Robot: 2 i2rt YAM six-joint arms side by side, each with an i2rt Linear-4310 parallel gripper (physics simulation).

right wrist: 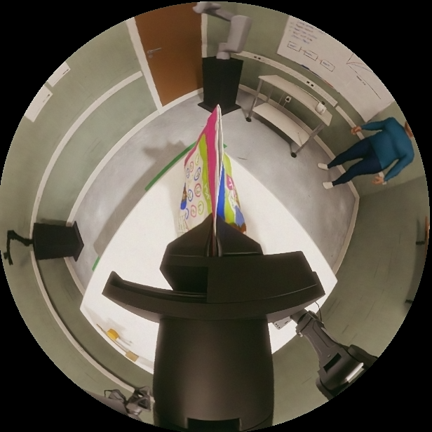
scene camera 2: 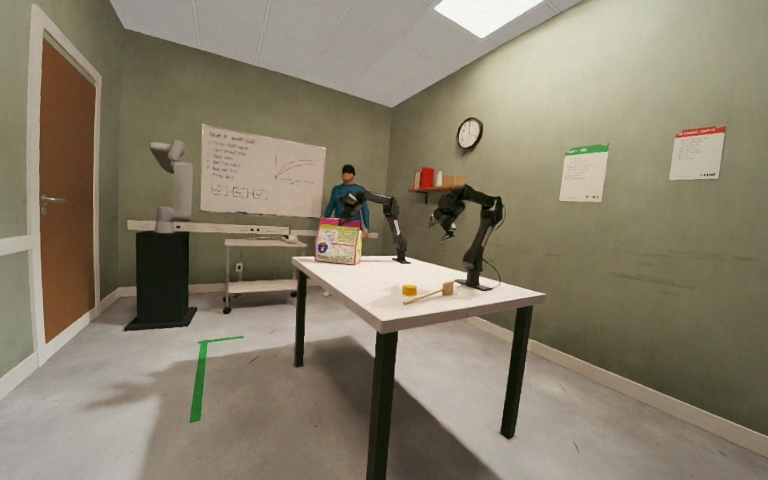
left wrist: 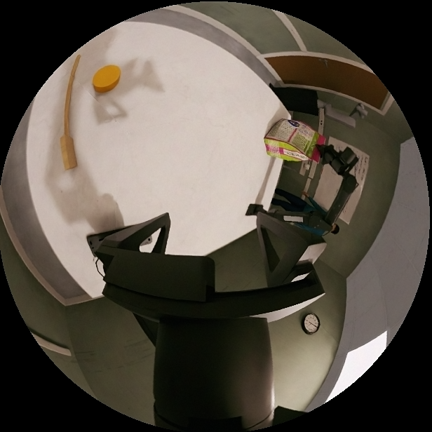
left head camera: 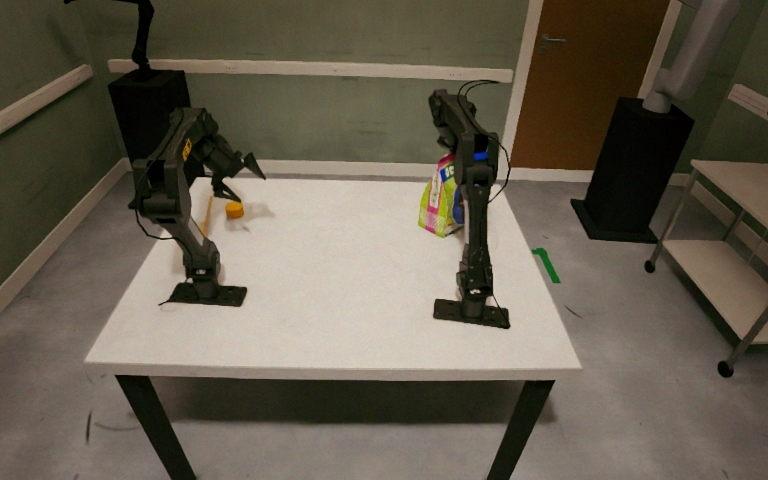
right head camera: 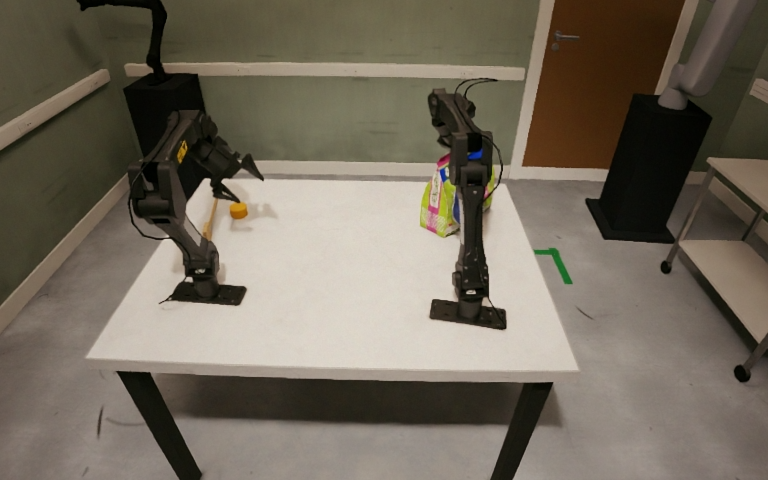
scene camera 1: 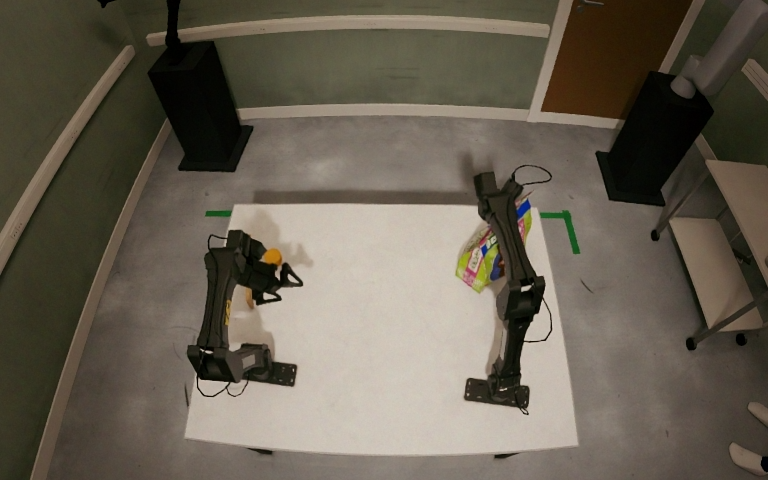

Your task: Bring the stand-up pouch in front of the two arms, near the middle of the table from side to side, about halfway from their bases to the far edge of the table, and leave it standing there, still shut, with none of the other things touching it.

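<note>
The stand-up pouch (left head camera: pixel 434 208) (right head camera: pixel 433 206) (scene camera 1: pixel 473 264) (scene camera 2: pixel 338 243) (left wrist: pixel 286 140) (right wrist: pixel 198 187), green, pink and white, is upright at the table's far right in the head views; its top looks closed. My right gripper (scene camera 2: pixel 342 221) (right wrist: pixel 213 217) is shut on the pouch's flattened top edge, fingers pointing down from above. The arm hides part of the pouch in the head views. I cannot tell if its base bears fully on the table. My left gripper (left head camera: pixel 252 189) (right head camera: pixel 250 190) (scene camera 1: pixel 290 290) (scene camera 2: pixel 439 232) (left wrist: pixel 212 216) is open and empty, raised over the table's left side.
An orange disc (left head camera: pixel 234 210) (right head camera: pixel 238 211) (scene camera 1: pixel 272 256) (scene camera 2: pixel 408 290) (left wrist: pixel 106 79) and a wooden mallet-like tool (scene camera 2: pixel 447 288) (left wrist: pixel 68 152) (right wrist: pixel 131 356) lie near the left arm, far from the pouch. The white table (left head camera: pixel 339 316) (scene camera 1: pixel 373 396) bears both arm bases.
</note>
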